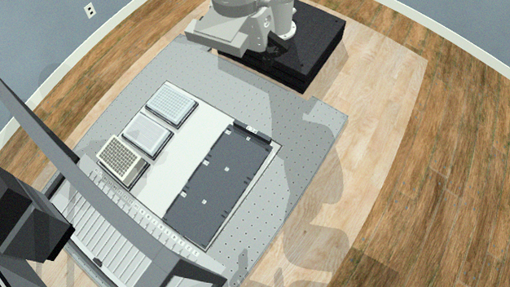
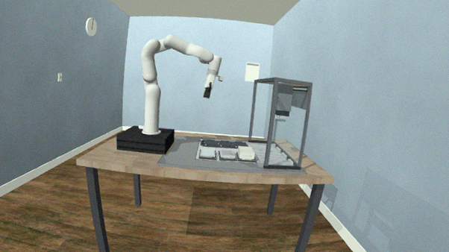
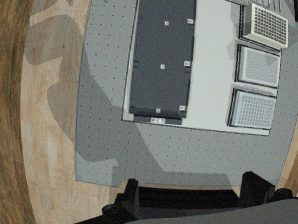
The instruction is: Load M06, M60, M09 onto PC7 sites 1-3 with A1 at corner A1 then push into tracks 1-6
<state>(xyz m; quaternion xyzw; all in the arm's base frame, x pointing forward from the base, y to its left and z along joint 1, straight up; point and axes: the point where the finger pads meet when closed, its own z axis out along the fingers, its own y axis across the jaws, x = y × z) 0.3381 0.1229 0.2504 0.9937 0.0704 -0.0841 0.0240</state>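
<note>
My gripper is now 32 cm above the plate nest S3, 26 cm short of it and 25 cm to the left of it. The rest, counted from my hand: plate nest S2 (32 cm below, 25 cm to the right, 15 cm ahead); then carrier PC7 (31 cm below, 15 cm ahead, 1 cm to the left); then plate nest S1 (32 cm below, 25 cm to the right, 4 cm ahead).
</note>
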